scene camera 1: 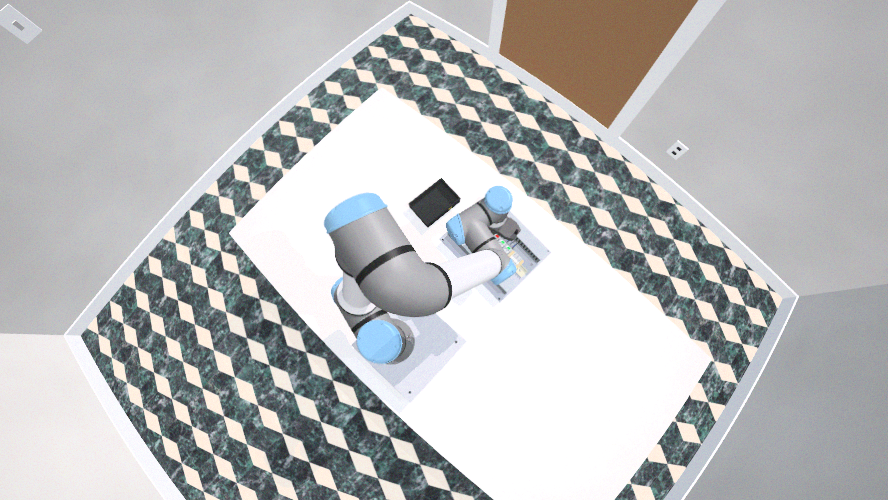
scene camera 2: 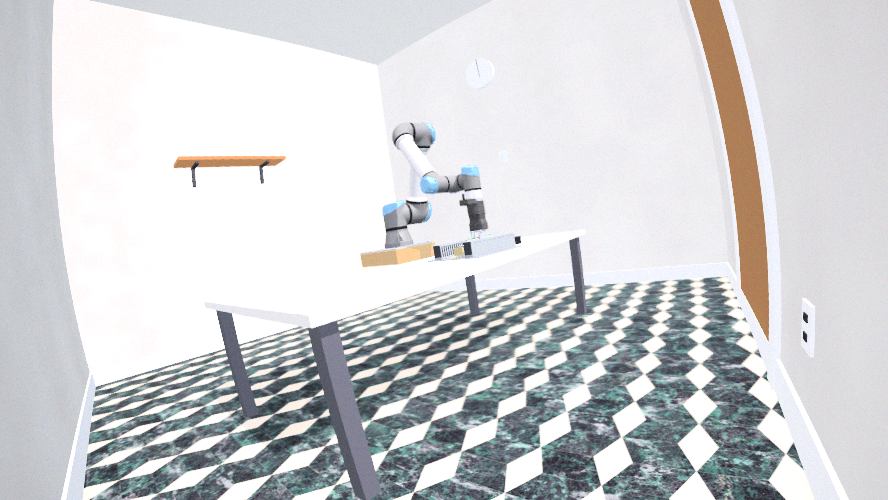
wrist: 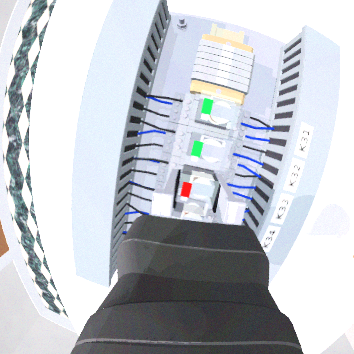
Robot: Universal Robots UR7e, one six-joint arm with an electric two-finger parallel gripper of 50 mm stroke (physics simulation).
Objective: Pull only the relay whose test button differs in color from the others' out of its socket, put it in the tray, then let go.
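Seen in the pictures: gripper, fingertip midpoint: [wrist: 194,182]; arm's base, origin of the base link: [scene camera 2: 399,246].
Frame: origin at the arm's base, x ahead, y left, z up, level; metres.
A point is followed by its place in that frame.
The relay with the red test button [wrist: 200,186] {x 0.491, y -0.074, z -0.007 m} sits in the socket row, in line with the label K33. My gripper [wrist: 194,182] {x 0.493, y -0.067, z -0.043 m} is shut on this relay, one finger on each side; in scene camera 2 it points down into the cabinet panel. Two relays with green buttons, one [wrist: 214,149] {x 0.483, y -0.101, z -0.007 m} right beside it and one [wrist: 220,111] {x 0.480, y -0.126, z -0.007 m} further up, sit in their sockets. Part of another relay [wrist: 194,209] {x 0.493, y -0.052, z -0.018 m} shows below the red one; my gripper's body hides its button. The black tray [scene camera 1: 434,203] {x 0.488, y 0.196, z -0.072 m} stands on the table beside the panel.
Slotted wire ducts [wrist: 107,150] {x 0.560, y -0.097, z -0.012 m} [wrist: 312,100] {x 0.402, y -0.147, z -0.012 m} rise on both sides of the relays, with black and blue wires between. A terminal block [wrist: 222,65] {x 0.475, y -0.167, z -0.028 m} stands at the row's upper end. The panel [scene camera 1: 503,295] {x 0.355, y -0.211, z -0.072 m} [scene camera 2: 494,245] lies on the white table [scene camera 1: 559,372] {x 0.248, y -0.534, z -0.075 m}.
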